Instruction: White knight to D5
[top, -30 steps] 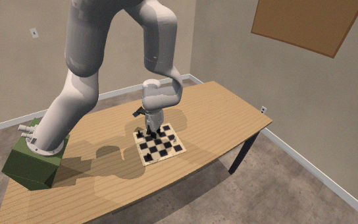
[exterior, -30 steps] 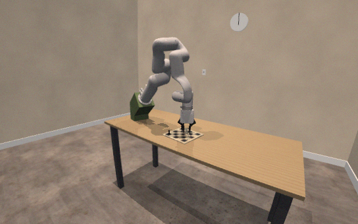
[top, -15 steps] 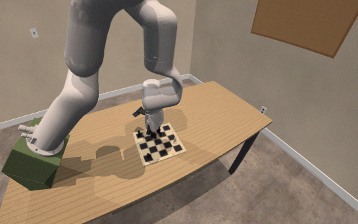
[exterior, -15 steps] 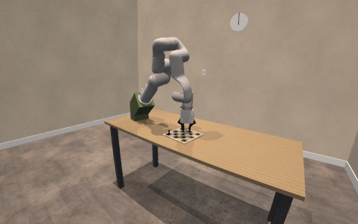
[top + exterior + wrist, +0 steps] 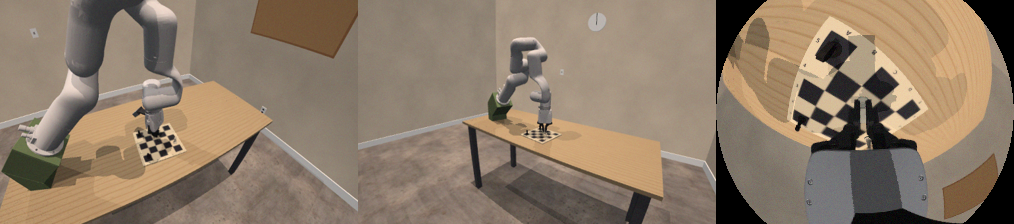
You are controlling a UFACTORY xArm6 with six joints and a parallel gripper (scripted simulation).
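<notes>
The chessboard is 40 mm to the right of my hand, 30 mm below it and 10 mm behind it. Also, from my hand: black chess piece: 60 mm to the left, 60 mm behind, 20 mm below; then pale piece: 90 mm to the right, 60 mm ahead, 10 mm below.
</notes>
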